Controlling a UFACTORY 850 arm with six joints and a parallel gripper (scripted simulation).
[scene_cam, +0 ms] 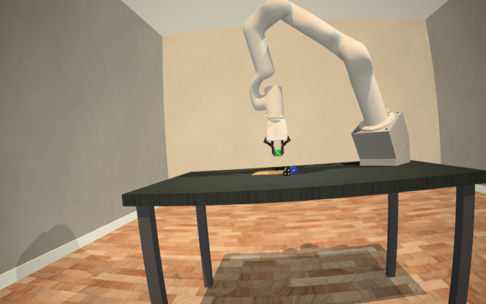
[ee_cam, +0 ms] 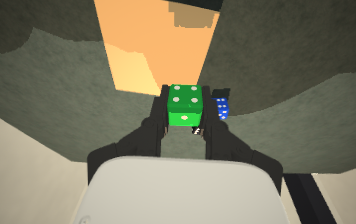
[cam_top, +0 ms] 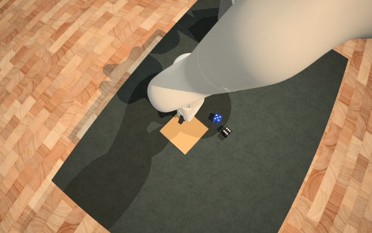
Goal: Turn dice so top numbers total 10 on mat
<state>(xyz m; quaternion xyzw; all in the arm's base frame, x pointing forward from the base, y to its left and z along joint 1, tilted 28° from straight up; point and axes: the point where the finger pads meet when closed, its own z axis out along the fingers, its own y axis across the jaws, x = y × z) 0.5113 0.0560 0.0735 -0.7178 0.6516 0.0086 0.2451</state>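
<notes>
My gripper is now 4 cm short of the orange mat, 1 cm to the right of it and 10 cm above it. Also, from my hand: green die: 1 cm below; then black die: 6 cm behind, 14 cm to the left, 9 cm below; then blue die: 8 cm behind, 8 cm to the left, 9 cm below.
</notes>
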